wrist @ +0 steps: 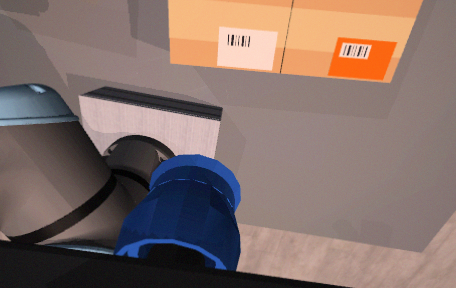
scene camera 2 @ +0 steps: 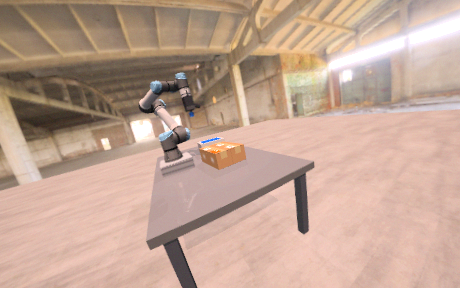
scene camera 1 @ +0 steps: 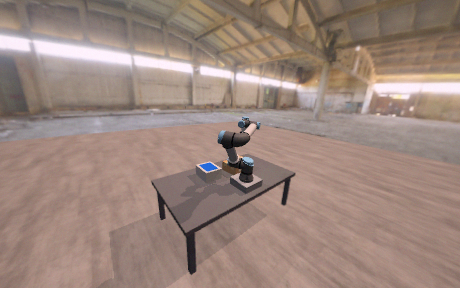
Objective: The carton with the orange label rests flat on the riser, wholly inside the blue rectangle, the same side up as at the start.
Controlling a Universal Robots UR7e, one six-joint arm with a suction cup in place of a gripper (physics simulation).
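Seen in the pictures: end effector, tool point: (wrist: 195, 194) (scene camera 2: 192, 116); arm's base, origin of the base link: (wrist: 143, 168) (scene camera 2: 174, 159) (scene camera 1: 246, 178).
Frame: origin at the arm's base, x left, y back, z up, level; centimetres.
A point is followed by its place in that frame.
Note:
The carton with the orange label (wrist: 310, 55) {x -25.3, y -25.3, z 3.6 cm} (scene camera 2: 213, 152) {x -32.1, y -24.1, z 3.4 cm} stands upright on the table in a tight block of cartons, at the block's corner in the wrist view. The riser (scene camera 1: 212, 176) {x 22.8, y -28.7, z -2.1 cm} stands beside the block; the blue rectangle (scene camera 1: 209, 167) {x 19.8, y -38.7, z 4.1 cm} (scene camera 2: 211, 140) {x 19.5, y -42.2, z 3.6 cm} on its top bears no carton. My gripper, a blue suction cup (wrist: 196, 172) (scene camera 2: 191, 114), is off and holds nothing. It hangs high above the table, to the side of the cartons. In scene camera 1 the cup is hidden behind the arm.
Other cartons (wrist: 225, 15) (scene camera 2: 235, 156) with white labels touch the orange-labelled one. The arm's base stands on a grey plinth (wrist: 195, 132) {x -9.7, y -9.8, z 0.6 cm} (scene camera 1: 241, 185) {x 10.9, y 3.9, z -2.0 cm} (scene camera 2: 182, 165) {x -13.7, y -3.7, z -3.7 cm} close to the cartons. The dark table (scene camera 1: 200, 210) {x 57.7, y 2.9, z -7.9 cm} (scene camera 2: 200, 200) {x -64.3, y -2.1, z -7.9 cm} has its edge near the plinth.

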